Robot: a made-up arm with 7 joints. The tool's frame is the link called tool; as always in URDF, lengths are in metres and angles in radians. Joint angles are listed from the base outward.
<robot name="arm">
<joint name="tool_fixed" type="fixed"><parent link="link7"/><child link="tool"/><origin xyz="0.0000 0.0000 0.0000"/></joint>
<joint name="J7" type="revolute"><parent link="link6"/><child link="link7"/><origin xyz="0.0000 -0.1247 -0.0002" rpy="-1.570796 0.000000 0.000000"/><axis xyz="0 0 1"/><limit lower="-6.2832" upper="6.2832"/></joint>
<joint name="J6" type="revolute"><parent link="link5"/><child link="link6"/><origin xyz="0.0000 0.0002 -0.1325" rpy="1.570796 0.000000 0.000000"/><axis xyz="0 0 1"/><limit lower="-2.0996" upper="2.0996"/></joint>
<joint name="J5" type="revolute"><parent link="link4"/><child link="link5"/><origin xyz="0.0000 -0.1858 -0.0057" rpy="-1.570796 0.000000 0.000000"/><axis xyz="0 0 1"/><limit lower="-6.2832" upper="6.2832"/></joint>
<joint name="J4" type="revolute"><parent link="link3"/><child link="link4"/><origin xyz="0.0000 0.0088 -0.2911" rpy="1.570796 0.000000 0.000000"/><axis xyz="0 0 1"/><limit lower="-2.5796" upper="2.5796"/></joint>
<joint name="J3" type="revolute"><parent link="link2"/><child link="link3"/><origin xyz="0.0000 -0.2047 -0.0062" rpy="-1.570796 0.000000 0.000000"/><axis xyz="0 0 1"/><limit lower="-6.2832" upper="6.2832"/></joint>
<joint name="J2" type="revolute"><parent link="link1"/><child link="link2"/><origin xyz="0.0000 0.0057 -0.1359" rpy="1.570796 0.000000 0.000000"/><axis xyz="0 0 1"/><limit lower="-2.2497" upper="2.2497"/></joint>
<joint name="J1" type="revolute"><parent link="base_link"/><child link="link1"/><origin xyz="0.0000 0.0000 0.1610" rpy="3.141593 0.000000 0.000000"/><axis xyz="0 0 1"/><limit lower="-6.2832" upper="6.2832"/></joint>
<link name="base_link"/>
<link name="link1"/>
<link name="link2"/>
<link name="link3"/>
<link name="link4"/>
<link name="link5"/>
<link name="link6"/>
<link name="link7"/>
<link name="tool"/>
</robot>
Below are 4 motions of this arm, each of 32 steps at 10 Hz.
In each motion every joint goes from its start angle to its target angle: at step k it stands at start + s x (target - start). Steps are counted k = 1, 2, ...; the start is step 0. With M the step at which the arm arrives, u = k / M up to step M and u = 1 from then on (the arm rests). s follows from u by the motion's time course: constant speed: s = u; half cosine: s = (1 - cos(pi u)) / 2; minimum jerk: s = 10 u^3 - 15 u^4 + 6 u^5.
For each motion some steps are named. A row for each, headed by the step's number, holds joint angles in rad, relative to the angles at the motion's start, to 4 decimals.
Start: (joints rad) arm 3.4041 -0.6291 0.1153 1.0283 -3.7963 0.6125 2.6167
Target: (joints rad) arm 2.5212 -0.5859 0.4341 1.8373 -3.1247 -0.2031 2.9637
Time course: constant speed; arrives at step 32
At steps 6, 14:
6: -0.1655 0.0081 0.0598 0.1517 0.1259 -0.1529 0.0651
14: -0.3863 0.0189 0.1395 0.3539 0.2938 -0.3568 0.1518

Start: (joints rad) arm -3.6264 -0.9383 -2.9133 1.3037 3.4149 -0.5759 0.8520
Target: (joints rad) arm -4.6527 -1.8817 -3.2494 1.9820 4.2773 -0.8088 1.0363
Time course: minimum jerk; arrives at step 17
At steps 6, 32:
6: -0.2461 -0.2262 -0.0806 0.1626 0.2068 -0.0558 0.0442
32: -1.0263 -0.9434 -0.3361 0.6783 0.8624 -0.2329 0.1843

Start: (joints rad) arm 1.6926 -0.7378 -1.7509 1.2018 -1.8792 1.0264 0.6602
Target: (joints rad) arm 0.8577 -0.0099 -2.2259 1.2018 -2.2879 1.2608 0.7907
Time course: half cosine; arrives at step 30
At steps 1, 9, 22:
1: -0.0023 0.0020 -0.0013 0.0000 -0.0011 0.0006 0.0004
9: -0.1721 0.1500 -0.0979 0.0000 -0.0842 0.0483 0.0269
22: -0.6968 0.6075 -0.3964 0.0000 -0.3411 0.1956 0.1089

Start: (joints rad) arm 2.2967 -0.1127 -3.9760 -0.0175 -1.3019 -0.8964 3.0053
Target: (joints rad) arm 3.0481 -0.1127 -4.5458 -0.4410 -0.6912 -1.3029 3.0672
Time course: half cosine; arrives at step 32
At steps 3, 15, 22, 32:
3: 0.0162 0.0000 -0.0123 -0.0091 0.0131 -0.0088 0.0013
15: 0.3389 0.0000 -0.2570 -0.1910 0.2754 -0.1833 0.0279
22: 0.5844 0.0000 -0.4432 -0.3294 0.4750 -0.3162 0.0481
32: 0.7514 0.0000 -0.5698 -0.4235 0.6107 -0.4065 0.0619

